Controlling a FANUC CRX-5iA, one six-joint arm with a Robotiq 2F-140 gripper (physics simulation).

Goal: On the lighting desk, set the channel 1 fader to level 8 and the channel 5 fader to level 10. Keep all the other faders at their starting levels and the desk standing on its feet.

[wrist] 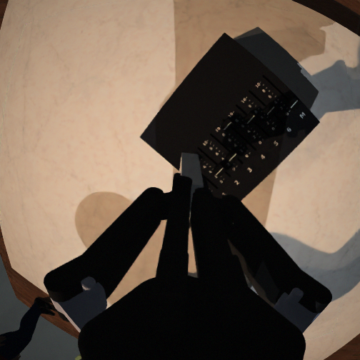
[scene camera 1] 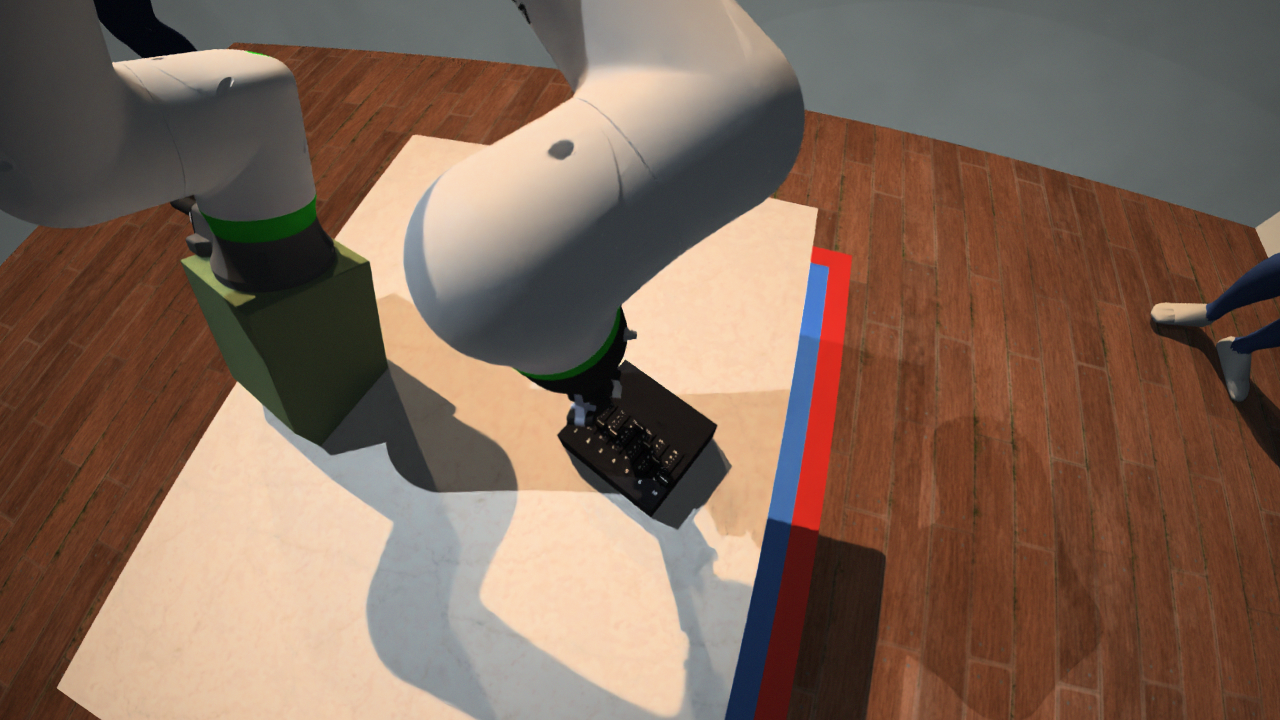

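Pixels of known places: gripper, fingertip midpoint: (scene camera 1: 610, 391); arm's base, link origin: (scene camera 1: 276, 259).
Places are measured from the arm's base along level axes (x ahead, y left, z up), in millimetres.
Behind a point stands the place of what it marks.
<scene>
The black lighting desk (scene camera 1: 666, 402) @(x 521, y 102, z -163 mm) (wrist: 192, 102) lies flat on the pale table, with its row of faders along one side. My gripper (scene camera 1: 597, 404) @(x 457, y 67, z -114 mm) (wrist: 187, 165) is shut and empty. Its fingertips are over the desk's edge at the channel 1 end. They hide the channel 1 fader in the wrist view; whether they touch it I cannot tell. The channel 5 fader (wrist: 251, 119) seems to stand around the middle of its slot, in shadow. The other fader caps stand at mixed heights; exact levels are too dark to read.
The pale table (scene camera 1: 268, 573) @(x 119, y -359, z -218 mm) (wrist: 75, 100) has a blue and red strip (scene camera 1: 810, 358) along its right edge. A green block (scene camera 1: 304, 358) @(x 77, y -84, z -73 mm) carries the arm's base at the left. A person's feet (scene camera 1: 1181, 314) show on the wooden floor at the right. The arm's shadow falls across the table.
</scene>
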